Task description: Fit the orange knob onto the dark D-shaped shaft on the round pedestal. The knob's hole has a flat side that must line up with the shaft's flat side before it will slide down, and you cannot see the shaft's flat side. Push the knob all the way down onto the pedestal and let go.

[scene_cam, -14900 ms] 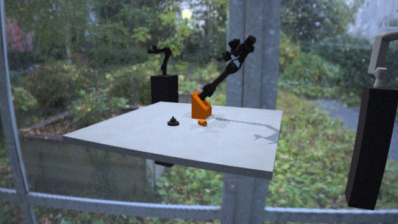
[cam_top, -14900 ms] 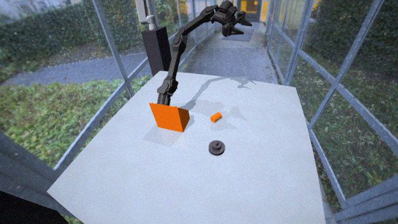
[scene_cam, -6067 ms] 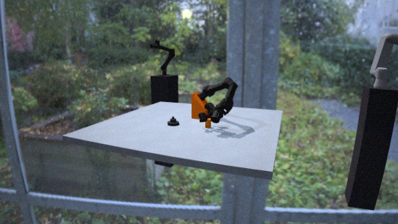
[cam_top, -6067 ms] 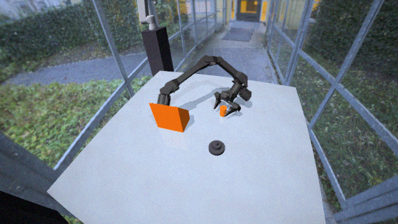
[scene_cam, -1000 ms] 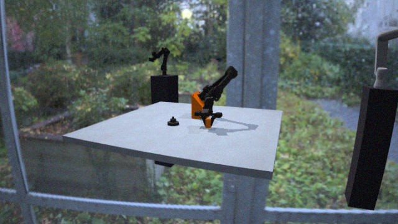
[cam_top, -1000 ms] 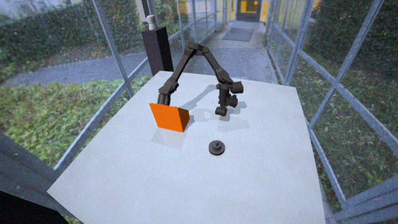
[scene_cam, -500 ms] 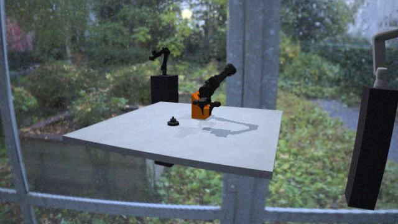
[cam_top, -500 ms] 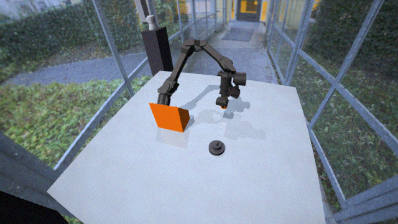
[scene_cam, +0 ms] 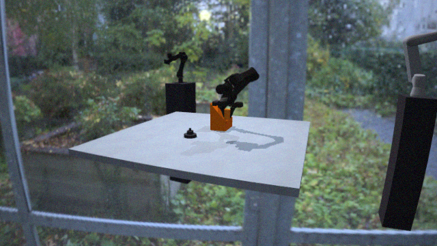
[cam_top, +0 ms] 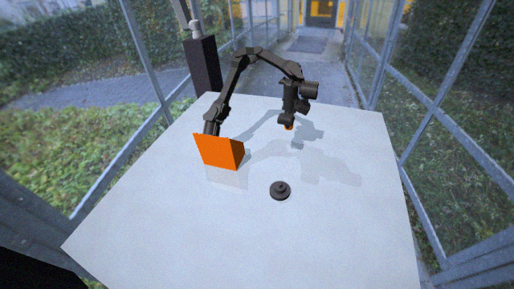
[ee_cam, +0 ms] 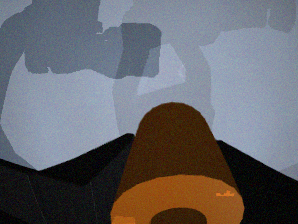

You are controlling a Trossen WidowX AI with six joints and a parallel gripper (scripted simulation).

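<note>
Right now the pedestal is 40 mm ahead of my gripper tip, 250 mm to the right of it and 110 mm below it. The rest, counted from my gripper tip: orange knob: 20 mm above.
</note>
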